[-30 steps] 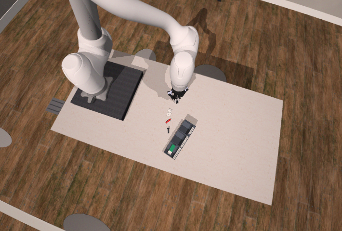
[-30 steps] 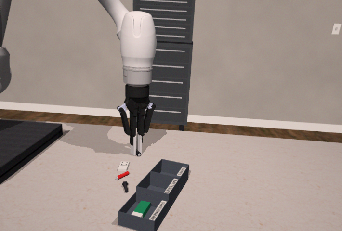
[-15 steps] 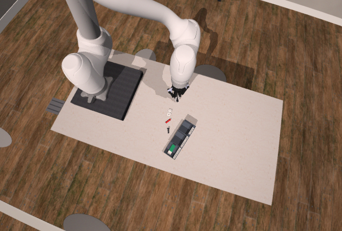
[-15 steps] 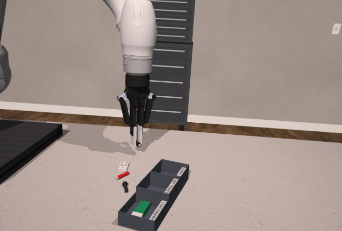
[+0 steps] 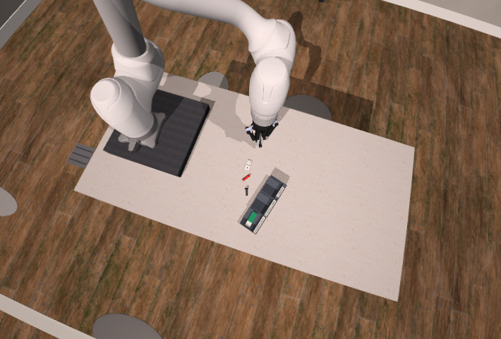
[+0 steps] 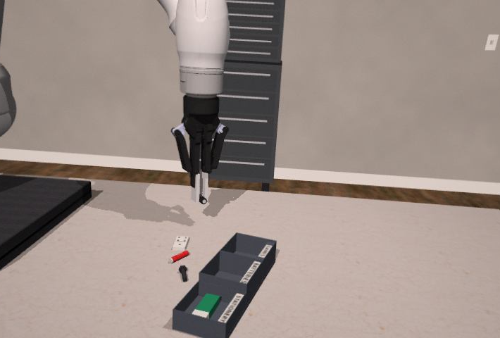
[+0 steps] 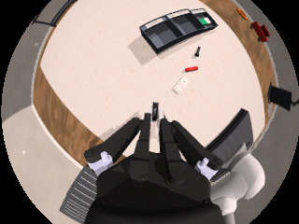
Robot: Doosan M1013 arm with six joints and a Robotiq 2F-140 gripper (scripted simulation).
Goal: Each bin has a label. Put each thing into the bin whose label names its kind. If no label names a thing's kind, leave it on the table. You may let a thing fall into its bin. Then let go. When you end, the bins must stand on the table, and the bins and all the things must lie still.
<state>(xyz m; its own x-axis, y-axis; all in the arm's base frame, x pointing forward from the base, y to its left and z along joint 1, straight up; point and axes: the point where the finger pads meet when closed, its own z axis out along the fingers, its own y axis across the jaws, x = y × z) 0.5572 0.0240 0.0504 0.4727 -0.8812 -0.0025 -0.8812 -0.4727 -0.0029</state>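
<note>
Now: hand 160 mm to the left of the red cylinder, 90 mm above it and 30 mm past it. The rest, counted from my hand: white domino (100 mm to the right, 90 mm below, 30 mm behind); small black piece (220 mm to the right, 90 mm below, 20 mm behind); black battery (30 mm below).
</note>
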